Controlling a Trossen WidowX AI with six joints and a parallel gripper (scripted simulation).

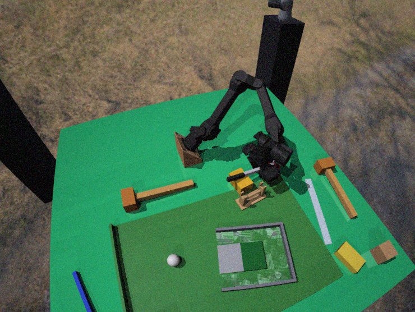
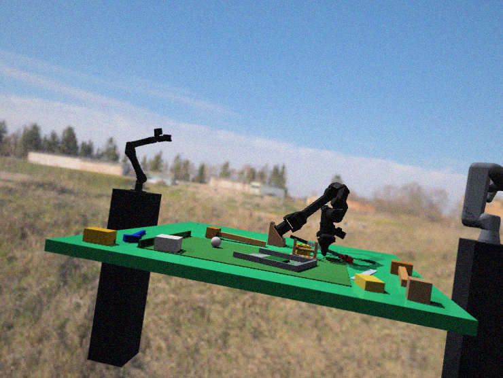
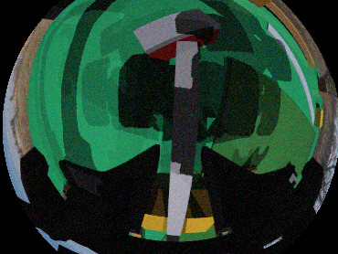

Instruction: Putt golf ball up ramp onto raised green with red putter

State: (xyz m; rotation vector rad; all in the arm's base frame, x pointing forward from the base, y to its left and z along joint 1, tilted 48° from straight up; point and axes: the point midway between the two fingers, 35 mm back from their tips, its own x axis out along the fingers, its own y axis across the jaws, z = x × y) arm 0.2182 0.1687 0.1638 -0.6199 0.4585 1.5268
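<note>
Right now the white golf ball is 45 cm to the right of my gripper tip, 21 cm ahead of it and 1 cm above it. Also, from my gripper tip: yellow block 48 cm ahead, 13 cm to the left; putting mat 28 cm to the right, 26 cm ahead, 1 cm below; white bar 25 cm ahead, 15 cm to the left, 1 cm below.
</note>
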